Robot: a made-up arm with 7 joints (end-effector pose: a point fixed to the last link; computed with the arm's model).
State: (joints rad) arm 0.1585 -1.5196 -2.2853 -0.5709 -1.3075 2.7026 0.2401
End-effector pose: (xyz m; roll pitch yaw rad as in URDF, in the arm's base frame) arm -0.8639 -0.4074 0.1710 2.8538 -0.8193 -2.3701
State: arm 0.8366 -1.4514 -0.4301 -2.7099 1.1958 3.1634 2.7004
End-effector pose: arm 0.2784 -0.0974 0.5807 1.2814 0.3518 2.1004
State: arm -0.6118 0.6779 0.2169 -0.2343 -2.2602 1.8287 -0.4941
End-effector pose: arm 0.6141 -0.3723 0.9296 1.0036 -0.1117 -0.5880
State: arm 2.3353 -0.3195 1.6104 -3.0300 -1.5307 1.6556 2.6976
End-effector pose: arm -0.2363 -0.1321 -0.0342 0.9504 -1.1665 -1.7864
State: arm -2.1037 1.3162 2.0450 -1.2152 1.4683 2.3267 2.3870
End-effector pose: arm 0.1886 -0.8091 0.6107 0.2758 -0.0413 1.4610
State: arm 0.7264 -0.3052 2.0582 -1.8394 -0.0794 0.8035 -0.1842
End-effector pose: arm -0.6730 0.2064 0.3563 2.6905 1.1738 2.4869
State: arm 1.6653 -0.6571 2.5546 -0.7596 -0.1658 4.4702 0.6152
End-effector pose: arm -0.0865 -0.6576 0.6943 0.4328 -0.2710 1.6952
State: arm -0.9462 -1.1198 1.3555 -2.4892 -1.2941 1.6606 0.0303
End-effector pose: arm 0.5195 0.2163 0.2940 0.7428 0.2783 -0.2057
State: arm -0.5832 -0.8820 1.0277 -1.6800 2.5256 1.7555 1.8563
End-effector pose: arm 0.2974 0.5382 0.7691 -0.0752 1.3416 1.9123
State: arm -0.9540 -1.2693 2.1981 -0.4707 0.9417 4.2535 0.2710
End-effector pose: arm -0.3388 0.7256 0.4182 -0.1885 -0.4132 -1.0055
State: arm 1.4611 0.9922 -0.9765 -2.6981 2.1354 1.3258 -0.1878
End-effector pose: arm 0.3731 -0.0329 -0.0946 -2.5091 0.9054 -0.7488
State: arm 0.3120 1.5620 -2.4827 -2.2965 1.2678 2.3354 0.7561
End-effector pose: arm 0.1388 -0.2996 0.7703 -1.7185 -0.4769 2.8470
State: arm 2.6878 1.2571 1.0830 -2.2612 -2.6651 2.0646 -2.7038
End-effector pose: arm -0.3152 -0.4540 -0.0168 -2.2556 0.0598 1.9011
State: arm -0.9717 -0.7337 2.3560 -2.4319 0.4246 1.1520 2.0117
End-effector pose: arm 0.1724 0.4103 -0.0938 1.4634 -0.8290 -0.4470
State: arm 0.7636 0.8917 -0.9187 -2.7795 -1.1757 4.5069 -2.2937
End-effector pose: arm 0.2764 -0.0987 0.0499 2.6459 0.4414 -2.9250
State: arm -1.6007 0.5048 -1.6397 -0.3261 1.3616 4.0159 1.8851
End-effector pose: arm -0.1051 -0.3308 0.9876 0.3445 0.0409 3.0065
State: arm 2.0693 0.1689 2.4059 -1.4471 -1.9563 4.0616 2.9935
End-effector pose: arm -0.1062 -0.4353 0.7920 -1.6352 -0.5066 -2.4930
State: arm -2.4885 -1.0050 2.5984 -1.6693 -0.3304 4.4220 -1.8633
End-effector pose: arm 0.6534 0.1695 0.0910 1.4715 0.8891 2.2196
